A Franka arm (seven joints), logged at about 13 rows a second.
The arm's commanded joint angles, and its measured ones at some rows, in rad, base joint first. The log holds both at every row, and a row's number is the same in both.
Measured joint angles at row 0:
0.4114 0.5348 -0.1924 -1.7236 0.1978 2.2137 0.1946
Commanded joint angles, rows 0 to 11:
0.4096 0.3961 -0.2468 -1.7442 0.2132 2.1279 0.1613
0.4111 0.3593 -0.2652 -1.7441 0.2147 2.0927 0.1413
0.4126 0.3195 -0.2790 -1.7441 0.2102 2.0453 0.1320
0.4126 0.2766 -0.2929 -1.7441 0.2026 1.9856 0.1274
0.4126 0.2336 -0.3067 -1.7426 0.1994 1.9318 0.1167
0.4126 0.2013 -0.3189 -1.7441 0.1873 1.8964 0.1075
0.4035 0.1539 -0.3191 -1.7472 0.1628 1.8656 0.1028
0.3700 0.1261 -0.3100 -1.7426 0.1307 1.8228 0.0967
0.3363 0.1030 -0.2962 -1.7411 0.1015 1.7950 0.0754
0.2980 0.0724 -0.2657 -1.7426 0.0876 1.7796 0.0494
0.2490 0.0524 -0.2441 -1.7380 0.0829 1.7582 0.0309
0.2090 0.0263 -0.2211 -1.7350 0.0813 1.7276 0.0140
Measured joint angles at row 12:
0.2851 0.0858 -0.2745 -1.7167 0.1008 1.7692 0.0467
